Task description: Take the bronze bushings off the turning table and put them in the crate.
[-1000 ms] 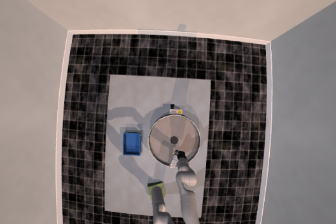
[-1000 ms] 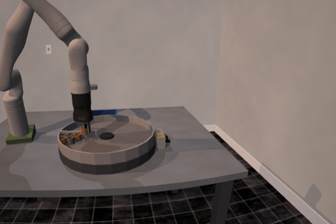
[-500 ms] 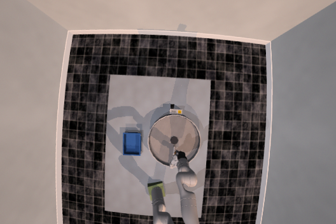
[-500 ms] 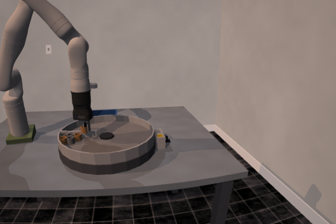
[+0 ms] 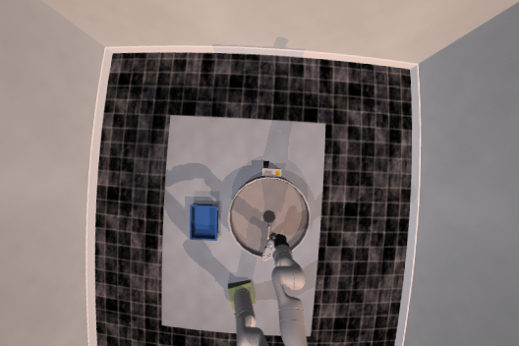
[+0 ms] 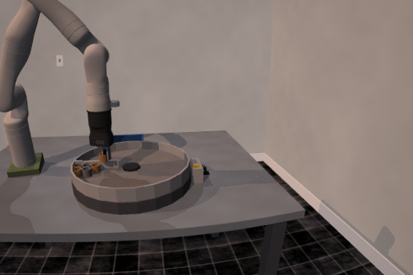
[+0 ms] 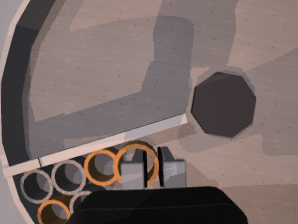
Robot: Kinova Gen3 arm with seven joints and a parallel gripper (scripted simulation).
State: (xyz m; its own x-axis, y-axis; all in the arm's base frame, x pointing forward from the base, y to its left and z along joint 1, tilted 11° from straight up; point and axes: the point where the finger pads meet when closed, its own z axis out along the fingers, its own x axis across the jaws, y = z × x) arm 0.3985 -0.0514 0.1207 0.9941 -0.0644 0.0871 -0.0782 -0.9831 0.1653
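Now: the blue crate 50 mm behind my hand, 370 mm to the left of it and 90 mm below it. Also, from my hand: round turning table: 70 mm ahead, 40 mm to the left, 60 mm below.
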